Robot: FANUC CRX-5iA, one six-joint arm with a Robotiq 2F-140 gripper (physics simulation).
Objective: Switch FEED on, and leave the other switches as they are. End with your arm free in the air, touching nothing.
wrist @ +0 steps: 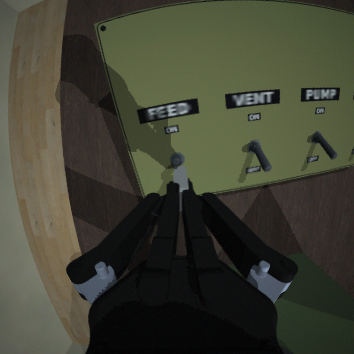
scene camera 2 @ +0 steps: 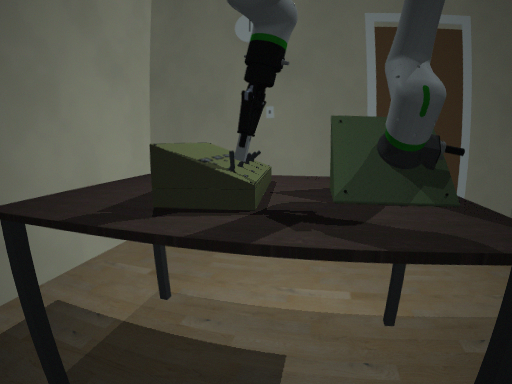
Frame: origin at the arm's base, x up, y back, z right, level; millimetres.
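Seen in the pictures: gripper, between the fingertips: (wrist: 179,175) (scene camera 2: 239,160); arm's base, origin of its link: (scene camera 2: 400,150).
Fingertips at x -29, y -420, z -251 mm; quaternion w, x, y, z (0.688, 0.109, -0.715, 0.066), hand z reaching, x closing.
Observation:
Pixels of each thing's top centre, then the offset from my fingertips to it. Level surfaces: height alone.
- FEED switch, centre of its top: (wrist: 175,162) (scene camera 2: 232,150) dx +25, dy -18, dz -5 mm
- VENT switch, centre of its top: (wrist: 267,157) dx +15, dy -34, dz +115 mm
- PUMP switch, centre of its top: (wrist: 335,146) dx +15, dy -62, dz +231 mm
- dark table, height of its surface: dx -112 mm
The FEED switch (scene camera 2: 232,161) (wrist: 177,159) is at the left end of the green-yellow panel (scene camera 2: 200,181) (wrist: 210,45) in the wrist view. Its lever is seen nearly end-on there; in scene camera 2 it stands upright, tilted slightly to the ON side. The VENT switch (wrist: 261,156) and PUMP switch (wrist: 326,145) lean toward OFF. My gripper (scene camera 2: 241,155) (wrist: 179,175) is shut and empty. Its fingertips are low over the panel, right beside the FEED lever on its OFF side; whether they touch it, I cannot tell.
Part of another switch (wrist: 352,154) shows at the wrist view's right edge. The panel stands on the dark table (scene camera 2: 200,227) (wrist: 95,165). A green slanted board (scene camera 2: 350,165) stands to the right, with part of an arm (scene camera 2: 412,107) in front of it.

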